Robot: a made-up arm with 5 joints.
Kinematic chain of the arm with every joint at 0, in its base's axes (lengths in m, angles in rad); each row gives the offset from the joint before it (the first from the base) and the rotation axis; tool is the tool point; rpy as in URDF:
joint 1: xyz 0 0 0.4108 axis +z
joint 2: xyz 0 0 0 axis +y
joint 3: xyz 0.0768 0 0.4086 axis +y
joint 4: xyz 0.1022 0 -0.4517 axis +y
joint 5: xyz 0.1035 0 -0.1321 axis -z
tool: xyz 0 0 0 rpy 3.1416 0 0
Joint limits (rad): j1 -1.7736..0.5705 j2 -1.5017..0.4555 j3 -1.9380..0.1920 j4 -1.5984..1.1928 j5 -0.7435..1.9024
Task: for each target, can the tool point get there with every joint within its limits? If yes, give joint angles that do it. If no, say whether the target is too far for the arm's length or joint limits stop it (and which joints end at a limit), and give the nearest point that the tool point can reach.
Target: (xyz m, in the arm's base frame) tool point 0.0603 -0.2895 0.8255
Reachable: yes | joints -1.3654 -1.0286 -0.4406 0.0510 0.9641
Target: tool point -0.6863 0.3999 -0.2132
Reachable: no: joint limits stop it (at a limit: joint 2, joint 3) | nearest point -0.0729 0.0425 0.2328 | short by 0.838 m
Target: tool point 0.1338 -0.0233 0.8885
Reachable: yes | joints -0.1723 -1.0249 -0.3945 -1.1581 -0.2040
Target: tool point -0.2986 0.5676 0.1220
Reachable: no: joint limits stop it (at a limit: joint 2, joint 3, joint 4) | nearest point -0.0452 0.0860 0.2574 | short by 0.561 m
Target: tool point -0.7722 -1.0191 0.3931
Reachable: no: too far | nearest point -0.1686 -0.8198 0.5159 | short by 0.647 m
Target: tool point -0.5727 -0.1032 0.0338
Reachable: no: joint limits stop it (at a limit: joint 2, joint 3) | nearest point -0.0937 -0.0169 0.2531 | short by 0.534 m
